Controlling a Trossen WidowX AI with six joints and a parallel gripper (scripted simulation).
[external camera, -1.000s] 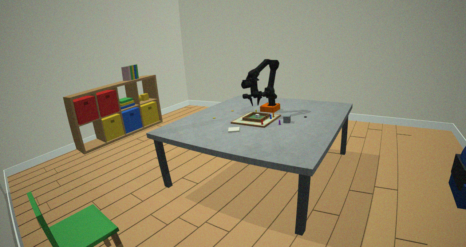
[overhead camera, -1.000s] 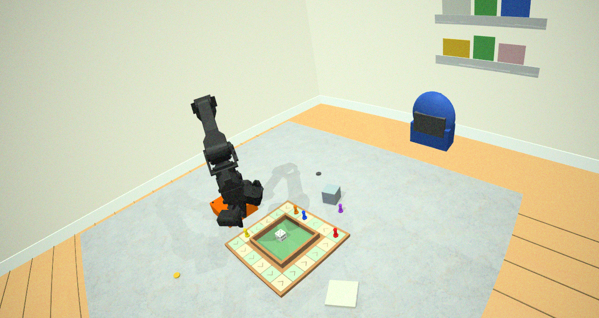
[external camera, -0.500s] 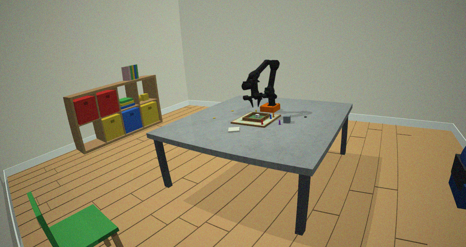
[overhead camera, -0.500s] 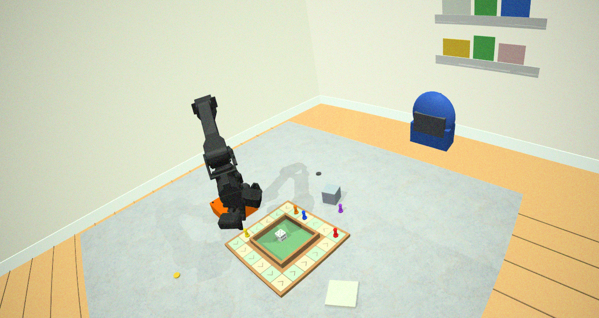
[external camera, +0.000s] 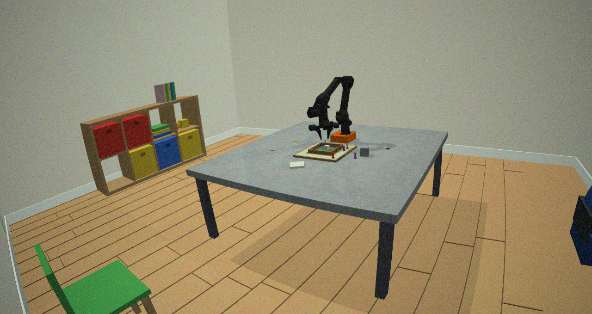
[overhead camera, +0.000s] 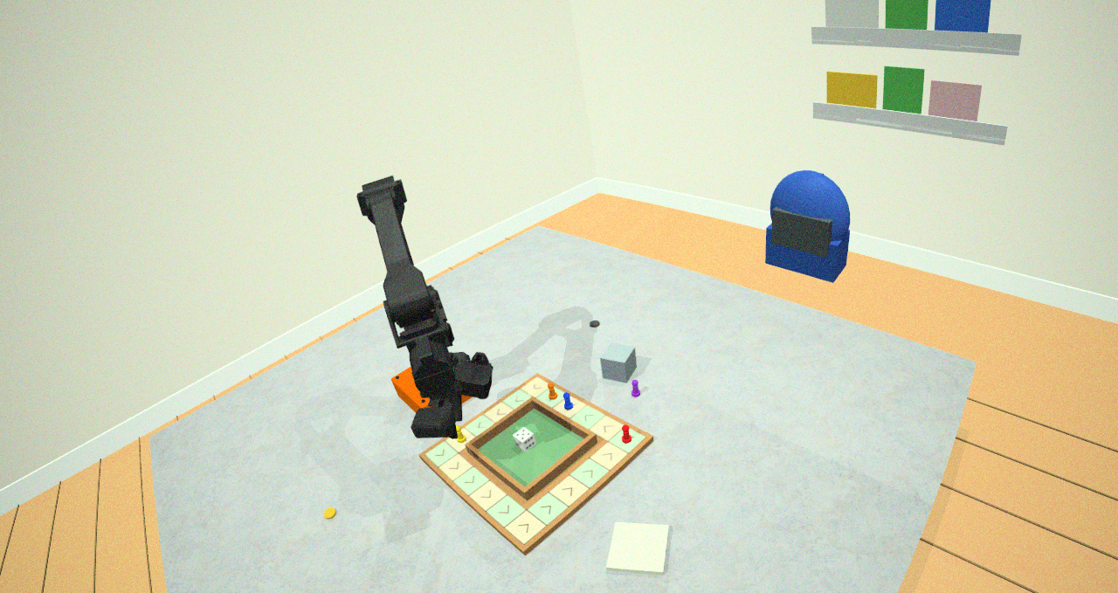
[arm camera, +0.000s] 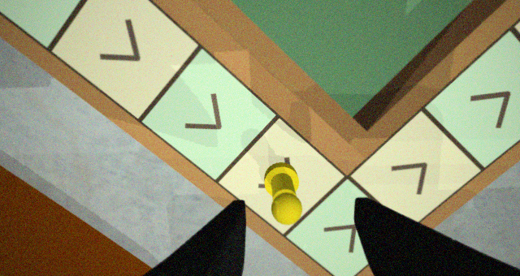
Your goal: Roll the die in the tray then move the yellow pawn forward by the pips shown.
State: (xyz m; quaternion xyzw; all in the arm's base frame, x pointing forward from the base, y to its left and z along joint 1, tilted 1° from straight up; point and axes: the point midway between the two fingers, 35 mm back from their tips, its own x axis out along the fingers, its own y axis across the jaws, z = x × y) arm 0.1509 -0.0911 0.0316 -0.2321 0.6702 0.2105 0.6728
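The yellow pawn is 2 cm below my gripper tip. Also, from my gripper tip: orange pawn: 18 cm to the left, 7 cm ahead, 2 cm below; then green dice tray: 12 cm ahead, 5 cm to the left, 4 cm below; then white die: 10 cm ahead, 6 cm to the left, 2 cm below.
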